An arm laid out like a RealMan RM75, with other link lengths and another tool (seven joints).
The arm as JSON. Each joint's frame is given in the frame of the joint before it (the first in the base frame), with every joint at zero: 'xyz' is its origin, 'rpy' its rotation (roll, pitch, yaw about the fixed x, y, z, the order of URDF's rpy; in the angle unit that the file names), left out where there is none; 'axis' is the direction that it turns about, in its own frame. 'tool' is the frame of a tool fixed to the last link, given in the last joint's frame.
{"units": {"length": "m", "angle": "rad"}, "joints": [
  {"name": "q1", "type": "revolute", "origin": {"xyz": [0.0, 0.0, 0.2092]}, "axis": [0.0, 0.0, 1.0]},
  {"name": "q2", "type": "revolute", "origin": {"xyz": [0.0, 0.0, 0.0]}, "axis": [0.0, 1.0, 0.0]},
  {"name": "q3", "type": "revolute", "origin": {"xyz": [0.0, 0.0, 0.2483]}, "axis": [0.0, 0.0, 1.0]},
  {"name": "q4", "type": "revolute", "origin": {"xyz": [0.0, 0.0, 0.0]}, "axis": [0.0, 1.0, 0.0]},
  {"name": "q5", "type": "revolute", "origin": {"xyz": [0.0, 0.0, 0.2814]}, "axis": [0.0, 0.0, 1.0]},
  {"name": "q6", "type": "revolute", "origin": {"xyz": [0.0, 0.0, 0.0]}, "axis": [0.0, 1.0, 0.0]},
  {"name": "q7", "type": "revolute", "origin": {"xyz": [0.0, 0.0, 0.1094]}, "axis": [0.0, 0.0, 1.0]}
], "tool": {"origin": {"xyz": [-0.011, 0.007, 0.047], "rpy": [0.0, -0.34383, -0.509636]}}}
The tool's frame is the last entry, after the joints.
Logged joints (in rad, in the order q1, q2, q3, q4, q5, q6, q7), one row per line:
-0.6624 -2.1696 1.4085 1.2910 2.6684 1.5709 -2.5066
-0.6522 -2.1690 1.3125 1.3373 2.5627 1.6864 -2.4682
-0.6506 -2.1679 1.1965 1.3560 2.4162 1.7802 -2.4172
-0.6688 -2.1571 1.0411 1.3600 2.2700 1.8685 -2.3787
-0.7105 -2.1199 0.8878 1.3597 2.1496 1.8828 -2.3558
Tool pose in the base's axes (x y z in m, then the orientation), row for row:
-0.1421 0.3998 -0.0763 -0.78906 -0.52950 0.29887 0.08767
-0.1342 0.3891 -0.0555 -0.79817 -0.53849 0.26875 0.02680
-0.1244 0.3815 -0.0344 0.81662 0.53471 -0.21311 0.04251
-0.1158 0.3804 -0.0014 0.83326 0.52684 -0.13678 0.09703
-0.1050 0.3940 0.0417 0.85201 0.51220 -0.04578 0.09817
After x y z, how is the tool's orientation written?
As a quaternion, x y z w.
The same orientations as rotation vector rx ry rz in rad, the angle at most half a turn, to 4 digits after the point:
-2.3494 -1.5766 0.8899
-2.4656 -1.6635 0.8302
2.4983 1.6358 -0.6520
2.4674 1.5601 -0.4050
2.5213 1.5157 -0.1355

